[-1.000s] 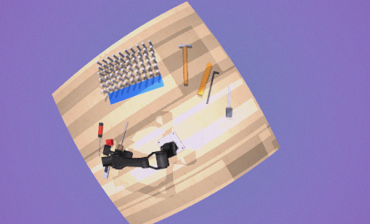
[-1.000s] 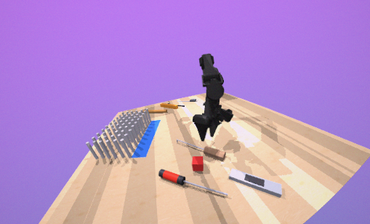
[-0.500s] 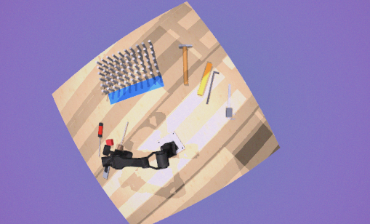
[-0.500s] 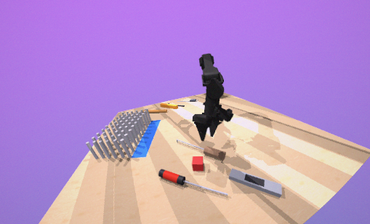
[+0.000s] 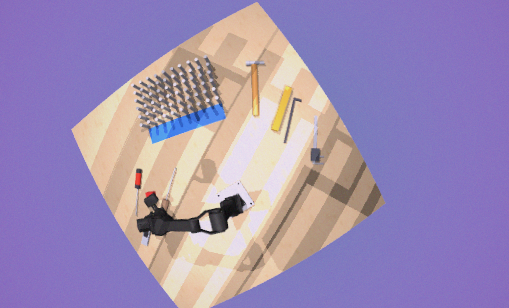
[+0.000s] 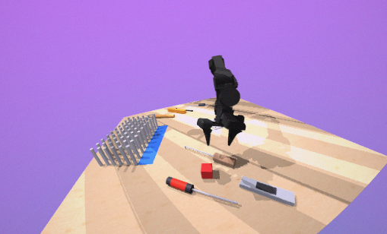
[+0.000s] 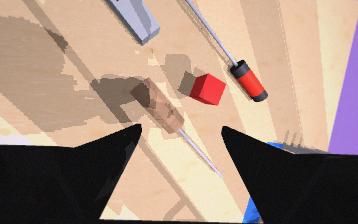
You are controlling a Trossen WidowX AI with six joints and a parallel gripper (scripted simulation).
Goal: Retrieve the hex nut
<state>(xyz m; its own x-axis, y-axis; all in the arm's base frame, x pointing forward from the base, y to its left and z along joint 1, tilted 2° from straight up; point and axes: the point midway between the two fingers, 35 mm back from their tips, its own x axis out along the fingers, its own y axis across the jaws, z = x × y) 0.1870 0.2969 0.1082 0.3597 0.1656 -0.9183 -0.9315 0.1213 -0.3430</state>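
My gripper tip is 8 cm short of the red cube, 7 cm above it and 4 cm to the right of it. Also, from my gripper tip: flat grey bar 19 cm to the left, 7 cm below, 6 cm behind; thin metal rod tool 7 cm to the right, 7 cm below, 5 cm ahead; blue taped strip 33 cm to the right, 25 cm ahead, 8 cm below.
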